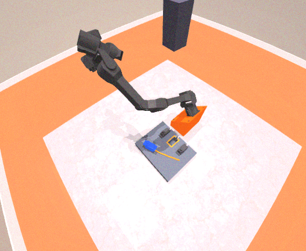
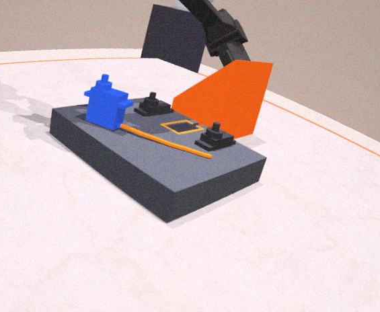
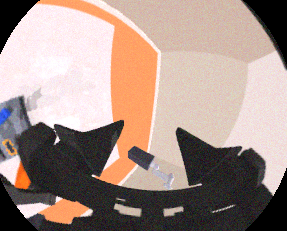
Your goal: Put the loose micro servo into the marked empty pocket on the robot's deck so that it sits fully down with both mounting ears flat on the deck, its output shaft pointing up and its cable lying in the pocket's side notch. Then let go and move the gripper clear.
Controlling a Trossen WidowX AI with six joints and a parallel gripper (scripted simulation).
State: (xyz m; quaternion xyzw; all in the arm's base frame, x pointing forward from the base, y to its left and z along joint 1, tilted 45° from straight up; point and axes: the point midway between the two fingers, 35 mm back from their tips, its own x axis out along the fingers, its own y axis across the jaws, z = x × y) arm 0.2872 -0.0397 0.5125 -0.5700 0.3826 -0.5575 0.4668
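Right now my gripper tip is 450 mm to the right of the grey deck, 420 mm above it and 20 mm past it.
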